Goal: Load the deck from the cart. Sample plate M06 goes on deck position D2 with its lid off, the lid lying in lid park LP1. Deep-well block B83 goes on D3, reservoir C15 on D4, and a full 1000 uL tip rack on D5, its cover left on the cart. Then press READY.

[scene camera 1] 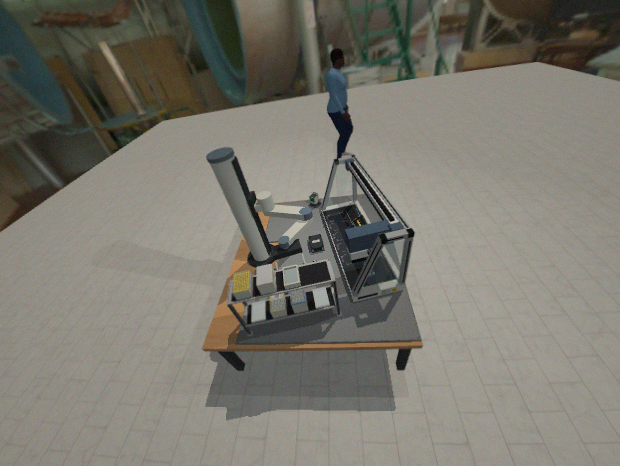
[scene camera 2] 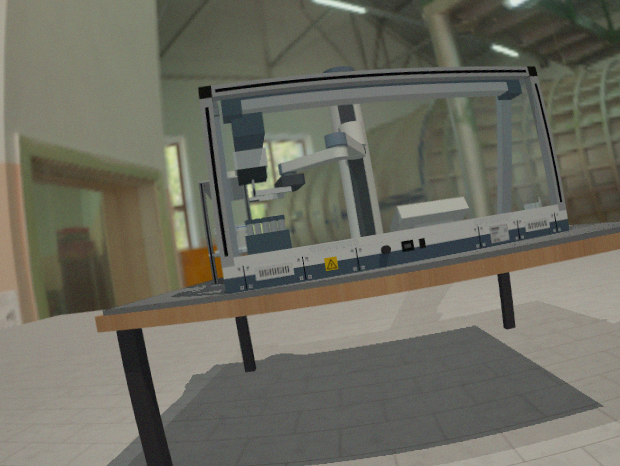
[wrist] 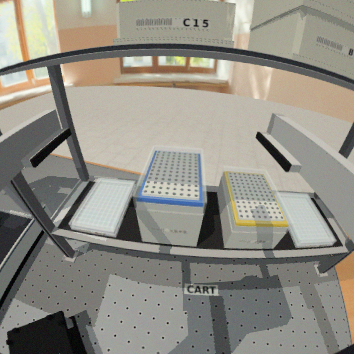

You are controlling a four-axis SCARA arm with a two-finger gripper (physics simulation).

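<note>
My gripper [wrist: 162, 118] [scene camera 2: 270, 194] is open and empty; its fingers frame the wrist view's left and right sides, facing the cart [wrist: 67, 115] [scene camera 1: 239, 318]. On the lower shelf stand a blue-rimmed tip rack [wrist: 171, 187] [scene camera 1: 298, 299], a yellow-rimmed tip rack [wrist: 255, 207] [scene camera 1: 277, 304], both under clear covers, and lidded plates, one left [wrist: 103, 206] [scene camera 1: 321, 297], one right [wrist: 306, 218] [scene camera 1: 258, 311]. Their labels are unreadable. Reservoir C15 [wrist: 175, 21] [scene camera 1: 291, 275] and stacked blocks [wrist: 310, 42] [scene camera 1: 265, 279], label cut off after "B", are on the top shelf.
A black lid park [wrist: 40, 335] [scene camera 1: 315, 243] lies at the wrist view's lower left. The dark deck [scene camera 1: 334, 230] sits inside the framed machine, under a blue pipetting head [scene camera 1: 365, 235] [scene camera 2: 249, 132]. A yellow tip rack [scene camera 1: 241, 282] stands at the cart's top left. A person [scene camera 1: 337, 95] stands behind the table.
</note>
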